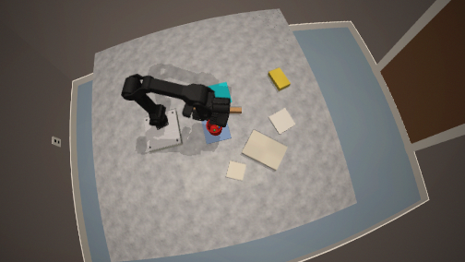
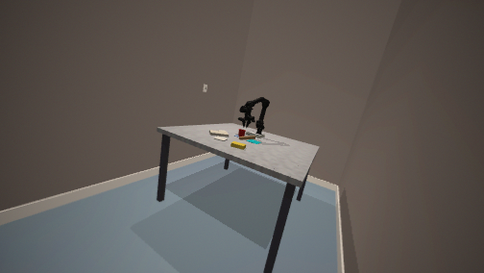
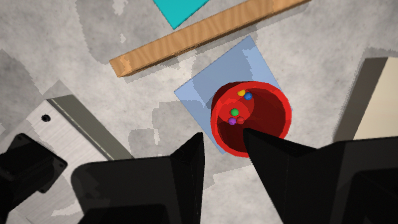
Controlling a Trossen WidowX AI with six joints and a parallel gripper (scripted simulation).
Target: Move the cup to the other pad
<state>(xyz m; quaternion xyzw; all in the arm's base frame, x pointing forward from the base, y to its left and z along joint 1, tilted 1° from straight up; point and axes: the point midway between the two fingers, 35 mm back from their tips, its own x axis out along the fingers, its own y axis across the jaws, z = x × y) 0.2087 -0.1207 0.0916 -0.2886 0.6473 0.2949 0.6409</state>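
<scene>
My gripper tip is 6 cm above the red cup, 2 cm to the left of it and 2 cm short of it. From my gripper tip the other things lie so: teal pad: 15 cm to the left, 11 cm below, 10 cm ahead; light blue pad: 11 cm below, 2 cm to the right, 2 cm ahead; wooden bar: 10 cm below, 6 cm to the left, 6 cm ahead.
</scene>
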